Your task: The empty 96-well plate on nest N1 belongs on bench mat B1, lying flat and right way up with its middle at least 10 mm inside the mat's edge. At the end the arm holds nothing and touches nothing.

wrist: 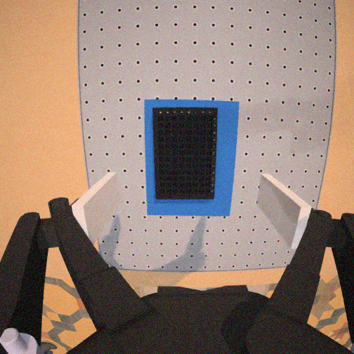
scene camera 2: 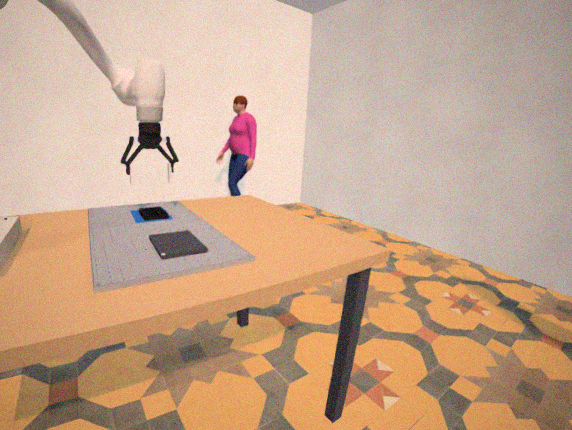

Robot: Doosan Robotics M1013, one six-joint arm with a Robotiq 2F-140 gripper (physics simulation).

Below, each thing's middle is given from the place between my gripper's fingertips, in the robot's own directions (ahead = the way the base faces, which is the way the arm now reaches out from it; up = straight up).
Scene:
I see the black 96-well plate [wrist: 184,138] 11 cm below my hand and 1 cm to the right of it. The rest, counted from my hand: blue bench mat [wrist: 227,111] (12 cm below, 1 cm behind).

